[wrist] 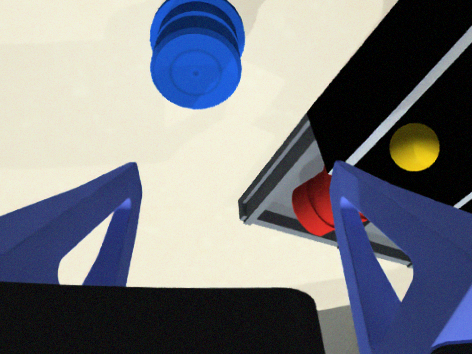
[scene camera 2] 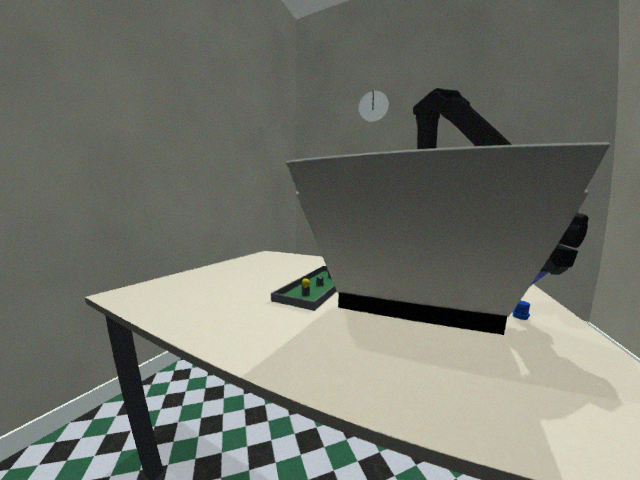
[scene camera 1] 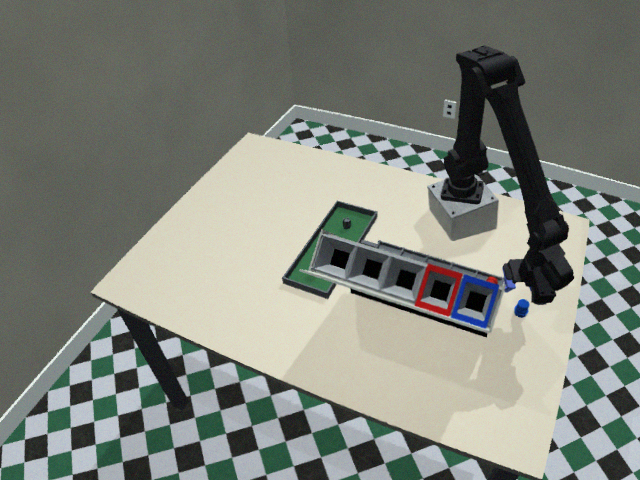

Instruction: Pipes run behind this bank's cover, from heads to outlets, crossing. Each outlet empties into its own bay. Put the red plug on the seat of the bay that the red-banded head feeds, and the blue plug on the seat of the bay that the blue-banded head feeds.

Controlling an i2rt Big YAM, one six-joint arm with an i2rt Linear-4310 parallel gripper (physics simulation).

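Seen in the pictures: gripper, fingertip midpoint: (wrist: 235, 176) (scene camera 1: 517, 290); arm's base at its link origin: (scene camera 1: 462, 192).
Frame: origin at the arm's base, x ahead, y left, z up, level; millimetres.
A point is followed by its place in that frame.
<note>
The blue plug (scene camera 1: 522, 308) @[x 326, y 233, z -76 mm] (scene camera 2: 522, 310) @[x 325, y 229, z -89 mm] (wrist: 196, 70) @[x 312, y 234, z -73 mm] stands upright on the table beyond the right end of the bank (scene camera 2: 444, 227) @[x 564, y -10, z 123 mm]. The red plug (scene camera 1: 492, 280) @[x 256, y 140, z -74 mm] (wrist: 311, 210) @[x 254, y 151, z -80 mm] is in the end bay at the bank's right end, partly hidden behind a fingertip in the wrist view. My gripper (scene camera 1: 516, 289) @[x 287, y 210, z -54 mm] (wrist: 235, 176) @[x 287, y 210, z -54 mm] is open and empty. It is above the table beside that end bay, and the blue plug lies ahead of the fingertips in the wrist view. The red-banded head (scene camera 1: 434, 308) @[x 604, y 26, z 186 mm] and the blue-banded head (scene camera 1: 471, 322) @[x 614, y 102, z 184 mm] are the two rightmost heads. The cover hides the pipes.
A green tray (scene camera 1: 306, 289) @[x 422, y -343, z -102 mm] (scene camera 2: 292, 302) @[x 421, y -345, z -102 mm] with a small dark peg (scene camera 1: 346, 223) @[x 151, y -321, z -86 mm] (scene camera 2: 320, 281) @[x 251, y -327, z -91 mm] lies at the bank's left end. Another peg (scene camera 2: 306, 290) @[x 347, y -336, z -91 mm] there has a yellow ball on top. A yellow ball (wrist: 414, 147) @[x 306, y 122, z -85 mm] shows inside the bank. The arm's grey base (scene camera 1: 467, 222) @[x 75, y 34, z -47 mm] stands behind the bank.
</note>
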